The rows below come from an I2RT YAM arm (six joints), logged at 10 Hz.
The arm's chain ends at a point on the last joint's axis. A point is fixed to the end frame.
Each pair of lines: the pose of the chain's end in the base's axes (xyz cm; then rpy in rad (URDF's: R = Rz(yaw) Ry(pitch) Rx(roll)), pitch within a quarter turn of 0, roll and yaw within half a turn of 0), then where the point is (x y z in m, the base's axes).
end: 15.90 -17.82 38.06 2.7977 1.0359 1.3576
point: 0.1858 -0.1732 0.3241
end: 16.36 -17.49 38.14 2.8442 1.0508 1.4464
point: 0.1887 -0.1692 0.3242
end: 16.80 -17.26 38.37 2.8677 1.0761 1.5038
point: 0.1921 -0.1674 0.3260
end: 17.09 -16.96 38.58 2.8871 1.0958 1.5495
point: 0.1943 -0.1648 0.3278
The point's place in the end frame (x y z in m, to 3 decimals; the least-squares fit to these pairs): 0.054 0.017 0.027
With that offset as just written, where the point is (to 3 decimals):
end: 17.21 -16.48 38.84 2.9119 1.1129 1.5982
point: 0.195 -0.160 0.330
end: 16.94 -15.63 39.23 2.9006 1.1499 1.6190
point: 0.192 -0.153 0.334
